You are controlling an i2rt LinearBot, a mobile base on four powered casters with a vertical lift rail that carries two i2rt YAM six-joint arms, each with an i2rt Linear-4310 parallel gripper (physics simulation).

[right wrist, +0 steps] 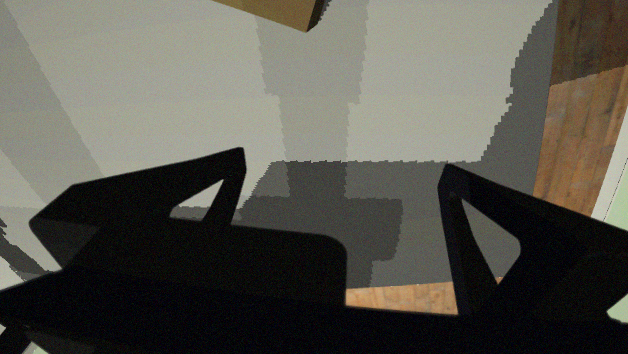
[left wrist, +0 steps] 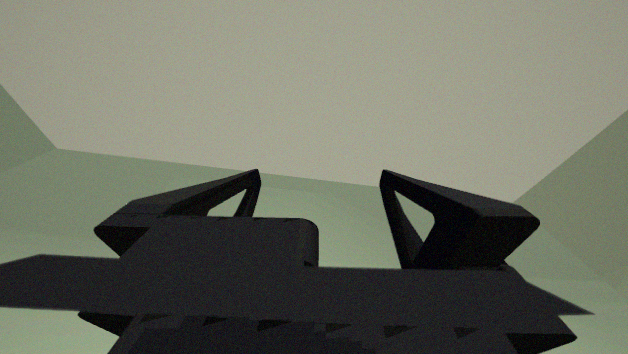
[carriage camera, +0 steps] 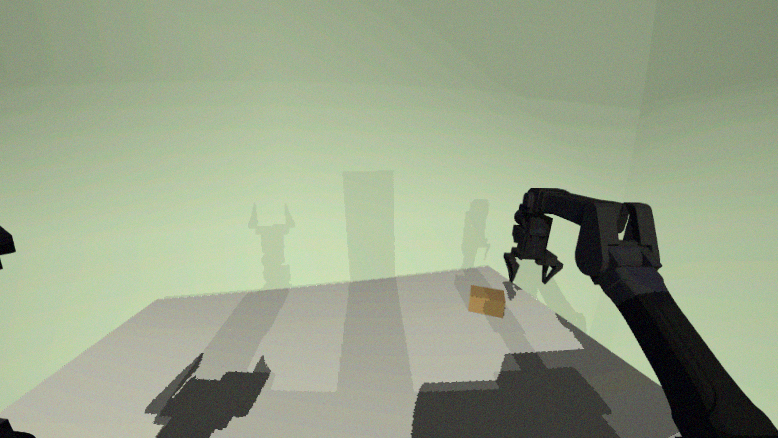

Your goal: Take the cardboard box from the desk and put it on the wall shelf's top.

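Seen in the pictures: left gripper, fingertip midpoint: (left wrist: 319, 176); right gripper, fingertip midpoint: (right wrist: 341, 166) (carriage camera: 527, 282); left arm's base at its link origin: (right wrist: 27, 325).
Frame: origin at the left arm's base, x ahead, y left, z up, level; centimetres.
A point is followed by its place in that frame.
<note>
The cardboard box (carriage camera: 486, 301) @[x 55.5, y -67.5, z -4.6 cm] (right wrist: 287, 11) @[x 54.7, y -71.7, z -3.6 cm] is small and orange-brown. It lies near the far right corner of the pale desk (carriage camera: 304, 337) @[x 46.0, y -7.6, z -9.9 cm] (right wrist: 165, 125) @[x 43.9, y -53.5, z -9.9 cm] in the carriage camera, and part of it shows at the top edge of the right wrist view. My right gripper (carriage camera: 528, 281) @[x 48.3, y -75.8, z 6.5 cm] (right wrist: 341, 166) @[x 48.3, y -75.8, z 6.5 cm] is open and empty, pointing down above the desk, to the right of the box in the carriage camera. My left gripper (left wrist: 319, 176) @[x 1.4, y -0.5, z 43.8 cm] is open and empty, with walls and ceiling beyond its fingers; a dark bit of the left arm shows at the carriage camera's left edge. The wall shelf does not show.
Green walls (carriage camera: 326, 125) @[x 82.5, y -9.9, z 57.6 cm] stand behind the desk. Dark shadows of the arms and the robot fall across the desk top and the back wall. A wooden floor (right wrist: 575, 135) @[x -4.0, y -176.4, z -104.9 cm] shows past the desk's edge at the right of the right wrist view.
</note>
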